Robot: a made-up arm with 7 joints. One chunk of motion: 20 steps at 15 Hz.
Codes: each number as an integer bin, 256 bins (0 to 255) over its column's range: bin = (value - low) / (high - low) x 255, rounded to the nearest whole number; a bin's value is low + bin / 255 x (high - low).
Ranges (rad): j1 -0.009..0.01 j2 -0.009..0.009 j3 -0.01..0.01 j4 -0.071..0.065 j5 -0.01..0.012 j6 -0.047..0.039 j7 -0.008..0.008
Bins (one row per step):
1: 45 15 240 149 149 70 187
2: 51 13 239 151 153 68 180
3: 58 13 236 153 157 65 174
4: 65 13 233 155 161 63 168
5: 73 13 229 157 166 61 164
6: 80 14 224 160 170 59 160
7: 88 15 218 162 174 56 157
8: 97 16 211 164 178 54 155
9: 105 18 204 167 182 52 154
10: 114 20 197 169 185 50 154
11: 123 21 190 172 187 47 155
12: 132 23 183 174 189 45 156
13: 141 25 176 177 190 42 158
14: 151 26 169 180 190 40 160
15: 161 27 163 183 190 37 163
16: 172 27 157 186 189 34 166
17: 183 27 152 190 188 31 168
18: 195 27 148 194 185 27 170
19: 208 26 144 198 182 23 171
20: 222 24 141 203 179 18 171
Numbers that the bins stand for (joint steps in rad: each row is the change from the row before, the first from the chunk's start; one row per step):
1: -0.00565 -0.00794 0.00882 0.00847 0.00285 -0.02339 0.00373
2: -0.00520 -0.00808 0.00875 0.00953 0.00320 -0.02407 0.00329
3: -0.00468 -0.00808 0.00851 0.01060 0.00355 -0.02508 0.00292
4: -0.00416 -0.00808 0.00827 0.01167 0.00389 -0.02575 0.00254
5: -0.00356 -0.00808 0.00796 0.01273 0.00432 -0.02643 0.00229
6: -0.00304 -0.00801 0.00757 0.01433 0.00467 -0.02710 0.00204
7: -0.00244 -0.00794 0.00710 0.01540 0.00501 -0.02811 0.00185
8: -0.00177 -0.00787 0.00655 0.01647 0.00536 -0.02879 0.00173
9: -0.00118 -0.00773 0.00600 0.01807 0.00570 -0.02946 0.00166
10: -0.00051 -0.00759 0.00545 0.01913 0.00596 -0.03014 0.00166
11: 0.00016 -0.00752 0.00490 0.02073 0.00613 -0.03115 0.00173
12: 0.00084 -0.00738 0.00435 0.02180 0.00631 -0.03182 0.00179
13: 0.00151 -0.00724 0.00380 0.02340 0.00639 -0.03284 0.00191
14: 0.00225 -0.00716 0.00325 0.02500 0.00639 -0.03351 0.00204
15: 0.00300 -0.00709 0.00278 0.02660 0.00639 -0.03452 0.00223
16: 0.00382 -0.00709 0.00231 0.02820 0.00631 -0.03553 0.00242
17: 0.00464 -0.00709 0.00192 0.03033 0.00622 -0.03655 0.00254
18: 0.00553 -0.00709 0.00161 0.03247 0.00596 -0.03789 0.00267
19: 0.00650 -0.00716 0.00129 0.03460 0.00570 -0.03924 0.00273
20: 0.00754 -0.00731 0.00106 0.03727 0.00544 -0.04093 0.00273

